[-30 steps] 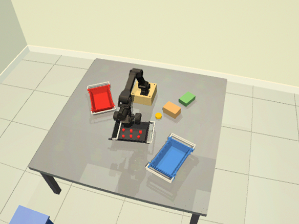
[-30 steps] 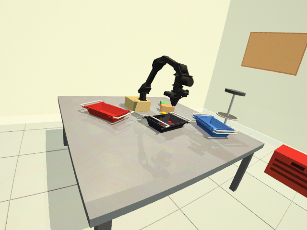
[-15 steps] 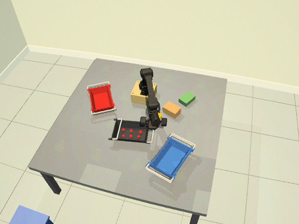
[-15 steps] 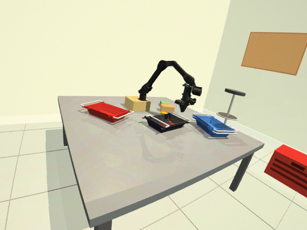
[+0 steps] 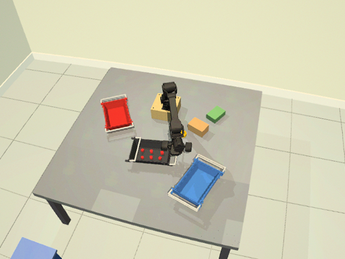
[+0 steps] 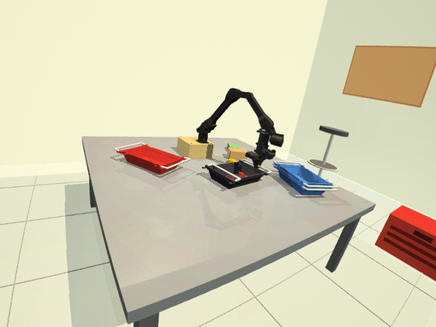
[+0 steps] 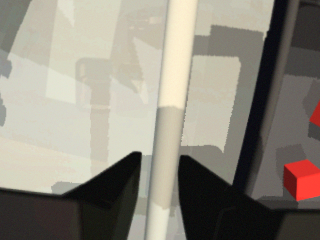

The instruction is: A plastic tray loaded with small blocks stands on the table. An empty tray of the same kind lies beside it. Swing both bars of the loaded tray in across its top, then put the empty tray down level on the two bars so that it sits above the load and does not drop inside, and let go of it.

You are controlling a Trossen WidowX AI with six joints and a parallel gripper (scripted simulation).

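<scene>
Now: the red tray 23 cm behind my gripper tip and 52 cm to the right of it. Also, from my gripper tip: orange block: 27 cm behind, 8 cm to the left, 1 cm below; green block: 43 cm behind, 17 cm to the left, 2 cm below; yellow disc: 20 cm behind, 2 cm to the right, 3 cm below.
</scene>
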